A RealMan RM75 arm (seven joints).
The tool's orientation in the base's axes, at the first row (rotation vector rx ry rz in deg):
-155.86 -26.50 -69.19
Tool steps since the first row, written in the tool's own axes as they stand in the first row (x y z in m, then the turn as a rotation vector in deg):
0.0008 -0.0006 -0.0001 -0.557 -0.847 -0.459
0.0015 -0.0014 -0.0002 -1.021 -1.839 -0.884
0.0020 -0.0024 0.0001 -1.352 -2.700 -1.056
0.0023 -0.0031 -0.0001 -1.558 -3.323 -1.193
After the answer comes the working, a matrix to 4 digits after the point.
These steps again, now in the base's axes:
0.0002 0.0007 0.0007 -0.952 0.565 -0.110
0.0003 0.0016 0.0012 -1.869 1.297 -0.174
0.0005 0.0027 0.0014 -2.482 1.994 -0.309
0.0004 0.0034 0.0018 -2.913 2.504 -0.373

The tool's axes in the first row as the columns of a matrix, in the base's axes (rounded; the answer above uses it unrounded):
0.6329 0.3280 0.7013
0.2244 -0.9447 0.2393
0.7410 0.0059 -0.6715

